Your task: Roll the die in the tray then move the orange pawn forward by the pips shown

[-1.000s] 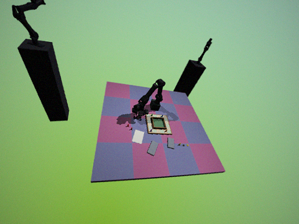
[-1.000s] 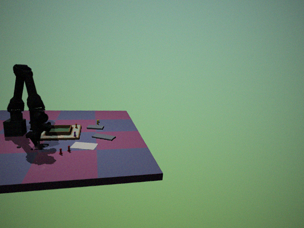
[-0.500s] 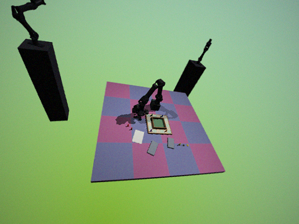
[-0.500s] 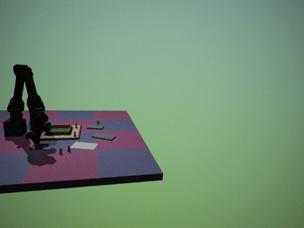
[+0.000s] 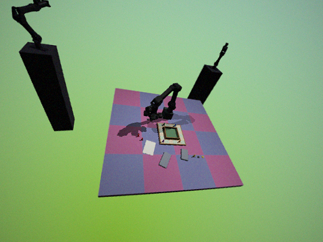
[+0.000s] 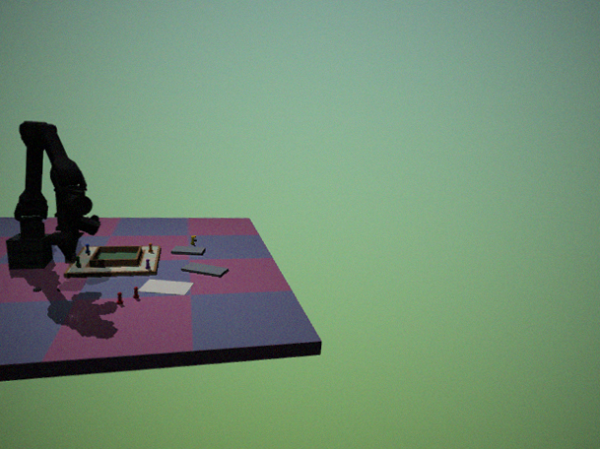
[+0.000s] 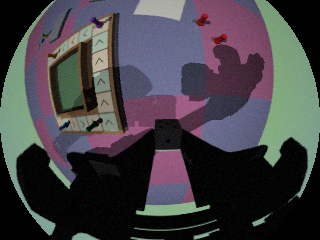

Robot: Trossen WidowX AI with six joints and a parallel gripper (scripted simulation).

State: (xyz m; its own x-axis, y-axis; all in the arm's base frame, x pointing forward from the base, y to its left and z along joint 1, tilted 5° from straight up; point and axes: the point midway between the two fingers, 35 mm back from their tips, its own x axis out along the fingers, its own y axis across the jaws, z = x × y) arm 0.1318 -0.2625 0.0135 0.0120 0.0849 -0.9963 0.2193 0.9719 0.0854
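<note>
The orange pawn is 25 cm ahead of my gripper tip, 27 cm to the left of it and 7 cm below it. Also, from my gripper tip: die right at my gripper tip; green pawn 1 cm ahead, 17 cm to the left, 7 cm below; purple pawn 23 cm ahead, 9 cm to the left, 7 cm below.
</note>
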